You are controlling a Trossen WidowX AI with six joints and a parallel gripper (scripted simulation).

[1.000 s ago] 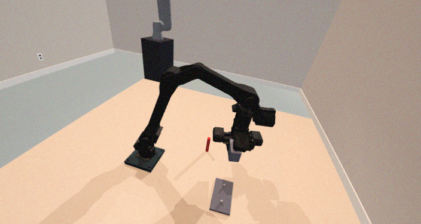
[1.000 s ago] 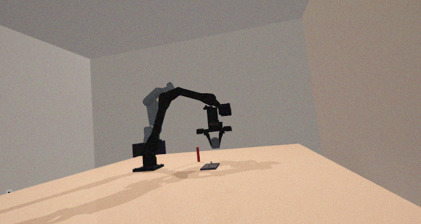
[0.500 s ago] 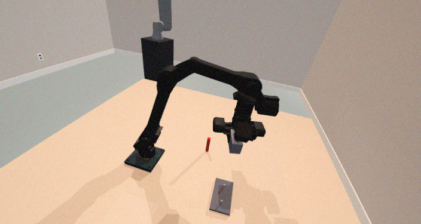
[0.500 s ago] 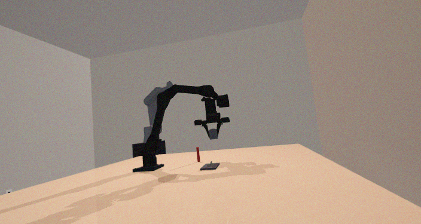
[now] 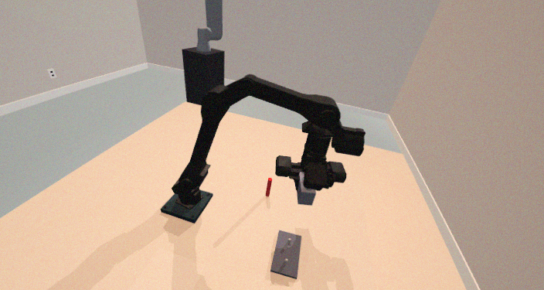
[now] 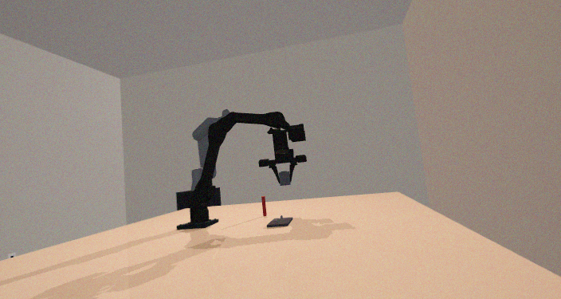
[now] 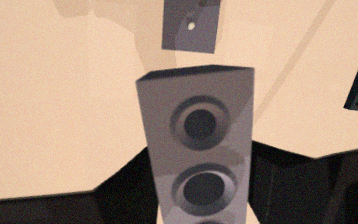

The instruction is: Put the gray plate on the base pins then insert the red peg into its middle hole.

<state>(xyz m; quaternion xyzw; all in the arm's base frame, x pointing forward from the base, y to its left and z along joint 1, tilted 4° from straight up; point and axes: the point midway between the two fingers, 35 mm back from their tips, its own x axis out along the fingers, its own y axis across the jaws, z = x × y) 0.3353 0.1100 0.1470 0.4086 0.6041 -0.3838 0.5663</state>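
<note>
Right now the flat base is 20 mm ahead of my gripper tip, 120 mm to the right of it and 120 mm below it. The rest, counted from my gripper tip: gray plate: 30 mm above; then red peg: 120 mm behind, 40 mm to the left, 90 mm below.
</note>
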